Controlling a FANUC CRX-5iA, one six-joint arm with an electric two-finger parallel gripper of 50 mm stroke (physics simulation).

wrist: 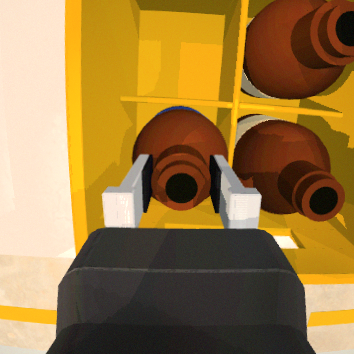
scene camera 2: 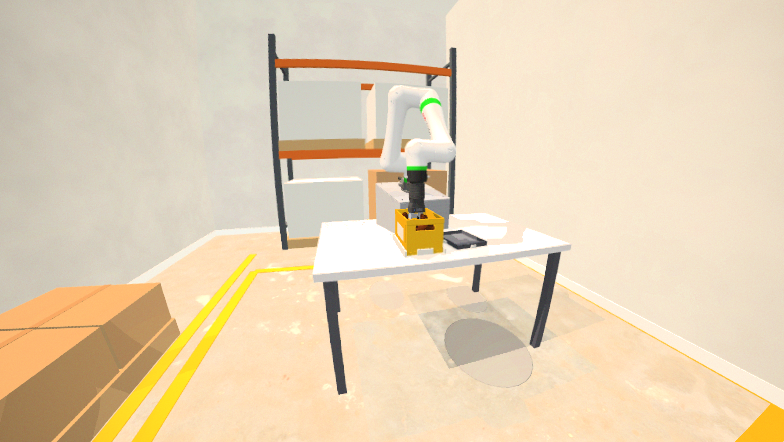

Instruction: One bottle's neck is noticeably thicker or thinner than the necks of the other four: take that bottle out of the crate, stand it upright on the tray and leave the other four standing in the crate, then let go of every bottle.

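Frame: origin at the arm's base, x ahead, y left, z up, level; centimetres.
Seen in the pictures: gripper, between the fingertips: [wrist: 180, 171].
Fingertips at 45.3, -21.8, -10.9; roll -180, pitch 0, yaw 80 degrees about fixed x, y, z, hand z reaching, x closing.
Offsets run from my fingertips to a thing's top centre, as dx, dy, dz. "pt": to the spot under its first point. Level surfaces: height alone.
The yellow crate @(-7.3, +5.6, +3.4) [scene camera 2: 423, 241] [wrist: 75, 125] stands on the table. My gripper [scene camera 2: 415, 214] [wrist: 180, 171] is down at the crate's top, shut on the neck of a brown bottle @(+0.2, -0.1, +2.2) [wrist: 177, 131] with a blue label edge. That bottle is upright in a compartment at the crate's left side in the wrist view. Right of it stands a brown bottle with a whitish label @(+2.3, +7.7, +2.2) [wrist: 275, 157]; another whitish-labelled brown bottle @(-6.5, +9.5, +2.2) [wrist: 272, 50] stands in the compartment above that. The other two bottles cannot be made out. The dark tray @(pt -4.5, +35.6, -13.6) [scene camera 2: 464, 238] lies right of the crate in the scene view, with no bottle on it.
The white table @(dz -14.1) [scene camera 2: 356, 258] carries crate and tray. A grey box [scene camera 2: 387, 205] stands behind the crate, by the arm's base. A shelf rack [scene camera 2: 272, 126] with large boxes is at the back. In the wrist view, the compartment above the gripped bottle is empty, beyond a thin yellow divider @(-4.0, +0.3, -4.7) [wrist: 175, 101].
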